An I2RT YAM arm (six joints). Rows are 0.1 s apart.
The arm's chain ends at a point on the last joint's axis. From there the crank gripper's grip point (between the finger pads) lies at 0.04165 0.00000 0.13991 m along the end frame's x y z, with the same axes.
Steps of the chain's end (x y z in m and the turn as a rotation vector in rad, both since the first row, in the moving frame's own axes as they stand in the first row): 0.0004 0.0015 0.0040 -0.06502 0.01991 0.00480; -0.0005 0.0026 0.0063 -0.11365 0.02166 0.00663; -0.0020 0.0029 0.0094 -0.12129 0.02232 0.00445; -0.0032 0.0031 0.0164 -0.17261 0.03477 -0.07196; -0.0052 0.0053 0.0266 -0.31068 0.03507 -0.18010; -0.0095 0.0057 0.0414 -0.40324 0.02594 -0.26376; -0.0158 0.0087 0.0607 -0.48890 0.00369 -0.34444; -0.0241 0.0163 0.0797 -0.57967 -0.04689 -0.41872; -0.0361 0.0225 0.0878 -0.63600 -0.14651 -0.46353; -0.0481 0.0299 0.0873 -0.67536 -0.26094 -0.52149
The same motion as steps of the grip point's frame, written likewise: 0.0032 0.0108 0.0028 -0.06502 0.01991 0.00480; 0.0025 0.0187 0.0044 -0.11365 0.02166 0.00663; 0.0011 0.0200 0.0074 -0.12129 0.02232 0.00445; 0.0024 0.0238 0.0131 -0.17261 0.03477 -0.07196; 0.0028 0.0398 0.0196 -0.31068 0.03507 -0.18010; -0.0001 0.0487 0.0313 -0.40324 0.02594 -0.26376; -0.0063 0.0595 0.0477 -0.48890 0.00369 -0.34444; -0.0174 0.0765 0.0637 -0.57967 -0.04689 -0.41872; -0.0396 0.0913 0.0708 -0.63600 -0.14651 -0.46353; -0.0635 0.1057 0.0693 -0.67536 -0.26094 -0.52149
